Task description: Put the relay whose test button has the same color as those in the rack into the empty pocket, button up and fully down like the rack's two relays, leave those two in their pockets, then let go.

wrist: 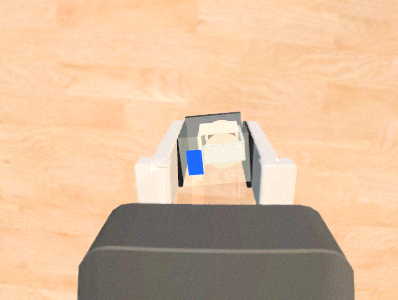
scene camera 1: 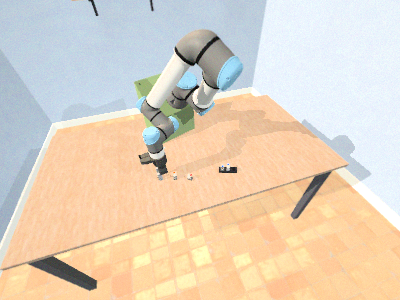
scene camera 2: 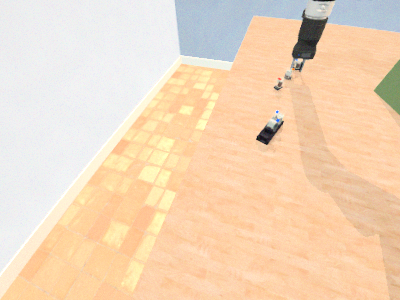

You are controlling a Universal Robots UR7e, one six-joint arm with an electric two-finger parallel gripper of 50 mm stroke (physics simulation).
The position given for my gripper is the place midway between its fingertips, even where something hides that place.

In view: my gripper [scene camera 2: 295, 70].
My gripper is seen too in the wrist view [wrist: 214, 140].
